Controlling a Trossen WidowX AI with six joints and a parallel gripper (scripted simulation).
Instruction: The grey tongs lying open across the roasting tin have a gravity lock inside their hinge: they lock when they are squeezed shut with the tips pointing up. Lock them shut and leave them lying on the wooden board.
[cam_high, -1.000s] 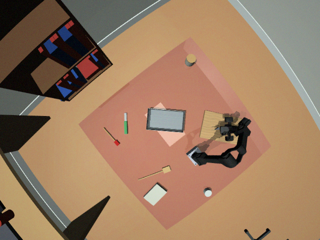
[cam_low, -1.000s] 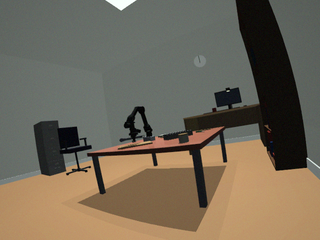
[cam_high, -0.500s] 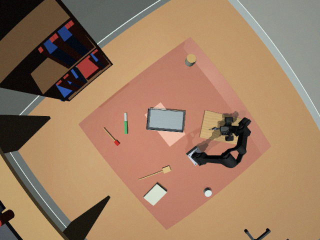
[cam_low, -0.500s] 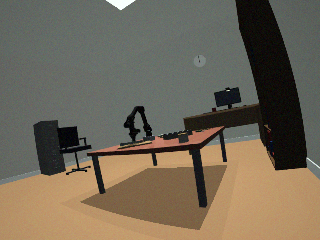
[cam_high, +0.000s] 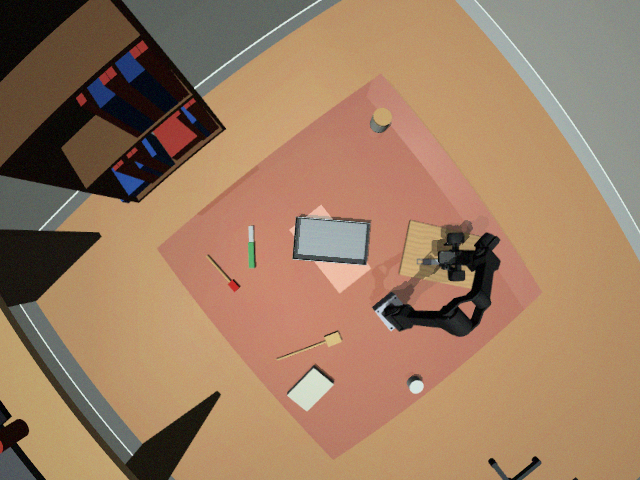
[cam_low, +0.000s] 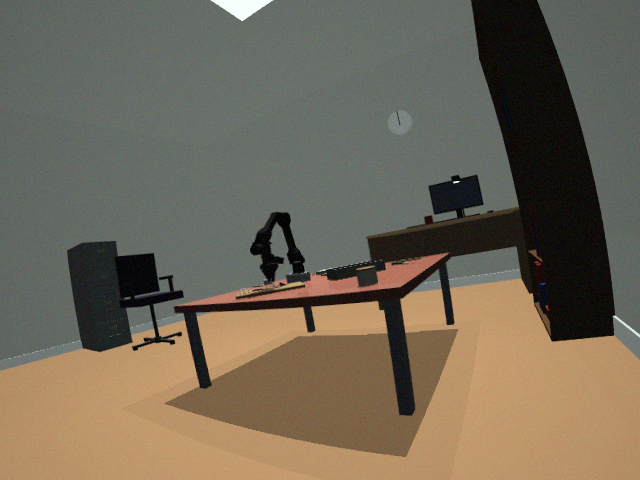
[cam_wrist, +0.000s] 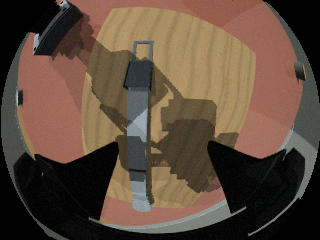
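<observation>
Now: the wooden board 10 mm behind my gripper tip, 10 mm to the right of it and 40 mm below it. Also, from my gripper tip: green-handled tool 610 mm ahead, 550 mm to the left, 40 mm below; grey roasting tin 390 mm ahead, 300 mm to the left, 20 mm below; cork-topped jar 600 mm ahead, 220 mm to the right, 20 mm below.
</observation>
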